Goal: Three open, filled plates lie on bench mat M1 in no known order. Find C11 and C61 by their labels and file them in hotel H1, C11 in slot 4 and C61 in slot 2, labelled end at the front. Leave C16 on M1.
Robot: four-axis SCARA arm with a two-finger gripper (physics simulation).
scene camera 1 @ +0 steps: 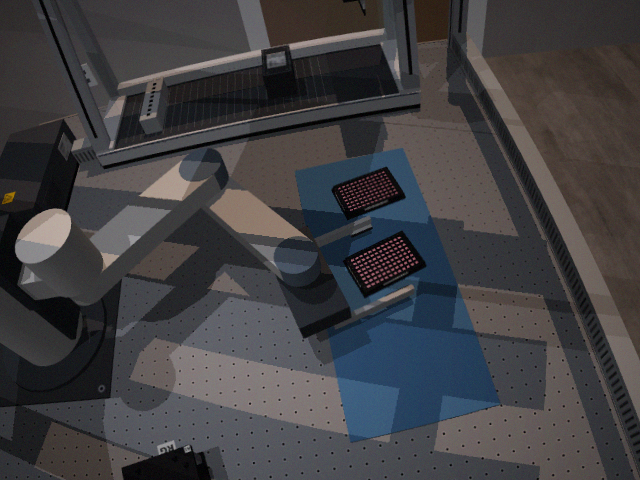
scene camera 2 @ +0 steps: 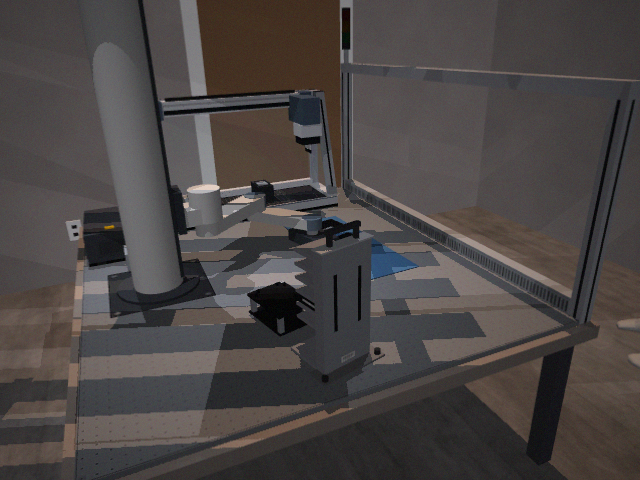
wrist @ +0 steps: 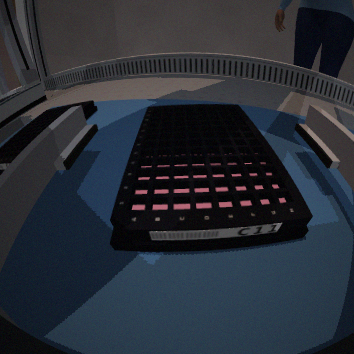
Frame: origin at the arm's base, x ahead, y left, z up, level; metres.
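Seen in the pictures: gripper, fingertip midpoint: (scene camera 1: 390, 253) (scene camera 2: 346, 234) (wrist: 198, 108); arm's base at its link origin: (scene camera 1: 57, 336) (scene camera 2: 159, 288).
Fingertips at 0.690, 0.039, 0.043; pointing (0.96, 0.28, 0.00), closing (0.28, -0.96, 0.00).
Note:
Pixels of each thing's middle, then the offset from my fingertips to it, as dx, dy, dz.
- Plate C11 at the middle of its body: (wrist: 201, 147) (scene camera 1: 384, 262) -0.013, -0.005, -0.020
- second filled plate at the middle of its body: (wrist: 40, 132) (scene camera 1: 367, 191) (scene camera 2: 325, 226) -0.013, +0.167, -0.020
- Hotel H1 at the middle of its body: (scene camera 2: 337, 291) -0.333, -0.617, +0.143
Plate C11 (scene camera 1: 385, 263) (wrist: 200, 165), black with pink wells, lies flat on blue mat M1 (scene camera 1: 413, 356) (scene camera 2: 387, 260) (wrist: 210, 295). Its label faces the wrist camera. My gripper (scene camera 1: 391, 256) (wrist: 198, 108) is open, one finger to each side of C11, with a gap on both sides. A second filled plate (scene camera 1: 368, 192) (wrist: 45, 127) lies on the mat beyond the left finger; its label is not readable. A third plate does not show on the mat. Hotel H1 (scene camera 2: 343, 304) stands with its back to scene camera 2, so its slots' contents are hidden.
A black two-level stand (scene camera 1: 165, 467) (scene camera 2: 279, 304) is beside the hotel. A gantry frame (scene camera 1: 258, 133) (scene camera 2: 232, 103) with a dark deck stands at the back. A guard rail (scene camera 1: 547, 237) (scene camera 2: 454, 240) runs along the right side. A black box (scene camera 1: 36, 165) (scene camera 2: 103, 245) is near the arm's column.

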